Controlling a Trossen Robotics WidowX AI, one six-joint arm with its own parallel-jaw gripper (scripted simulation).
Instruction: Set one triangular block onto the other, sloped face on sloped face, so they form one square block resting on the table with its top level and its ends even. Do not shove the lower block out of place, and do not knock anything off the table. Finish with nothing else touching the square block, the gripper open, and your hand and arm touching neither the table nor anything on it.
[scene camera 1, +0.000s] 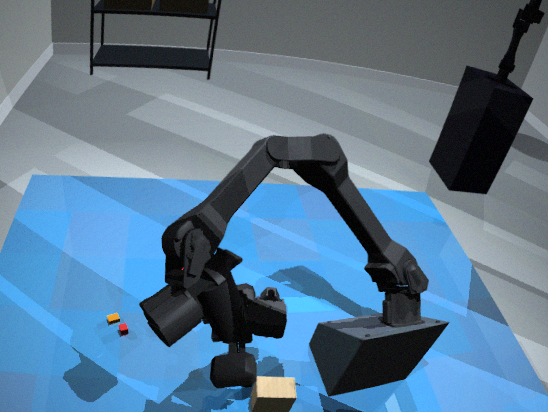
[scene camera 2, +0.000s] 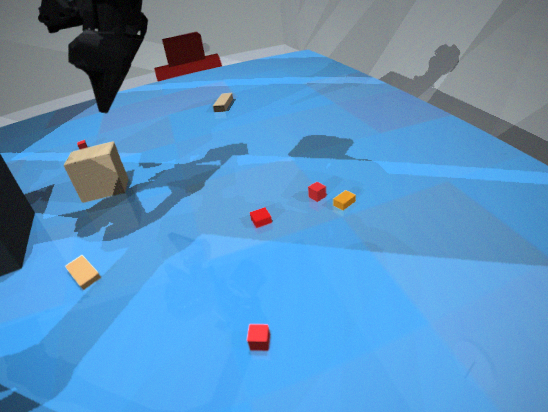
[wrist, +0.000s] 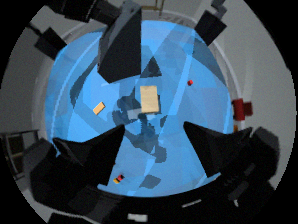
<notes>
The gripper (scene camera 2: 110, 97) is open, with nothing in its grasp.
The gripper is seen too in scene camera 1 (scene camera 1: 248, 363) and in the wrist view (wrist: 154, 126).
</notes>
